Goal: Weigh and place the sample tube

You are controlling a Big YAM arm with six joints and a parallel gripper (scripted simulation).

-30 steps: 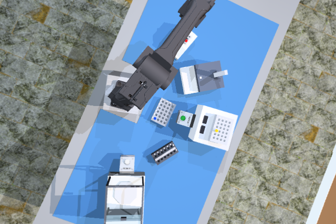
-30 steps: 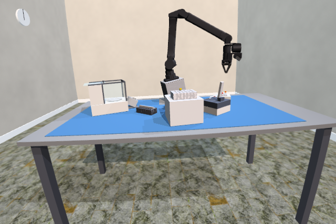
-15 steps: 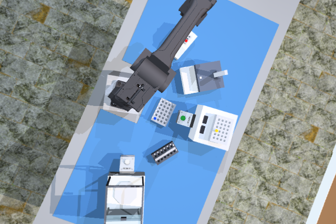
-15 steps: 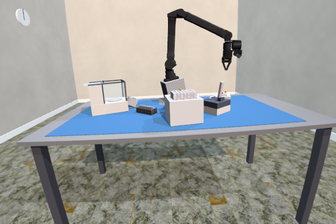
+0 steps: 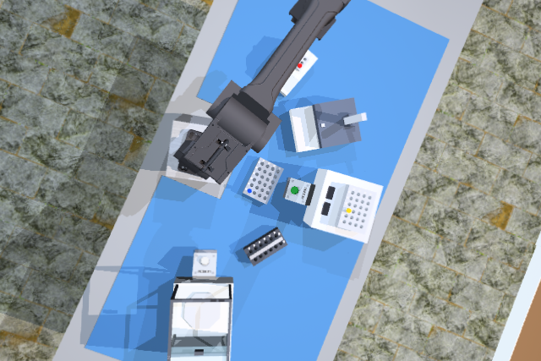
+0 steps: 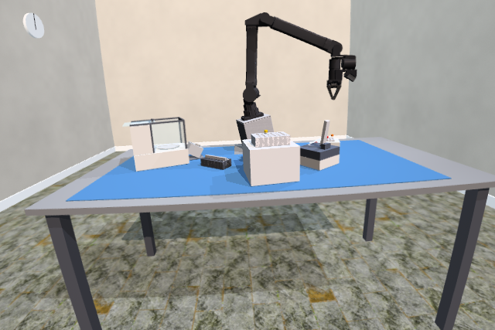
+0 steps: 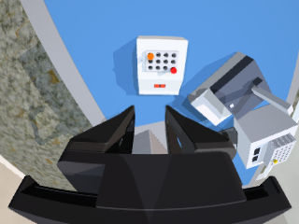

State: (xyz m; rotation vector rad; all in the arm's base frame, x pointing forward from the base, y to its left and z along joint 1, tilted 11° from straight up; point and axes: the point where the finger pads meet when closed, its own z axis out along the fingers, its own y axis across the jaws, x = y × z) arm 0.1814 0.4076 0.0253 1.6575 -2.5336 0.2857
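Right now my hand is 20 mm past the balance door, 940 mm to the left of it and 70 mm above it. The rest, counted from my hand: tube rack RK: 30 mm ahead, 420 mm to the right, 260 mm below; then dry block DB: 10 mm ahead, 50 mm to the right, 250 mm below; then SP lever: 230 mm ahead, 170 mm to the right, 140 mm below.
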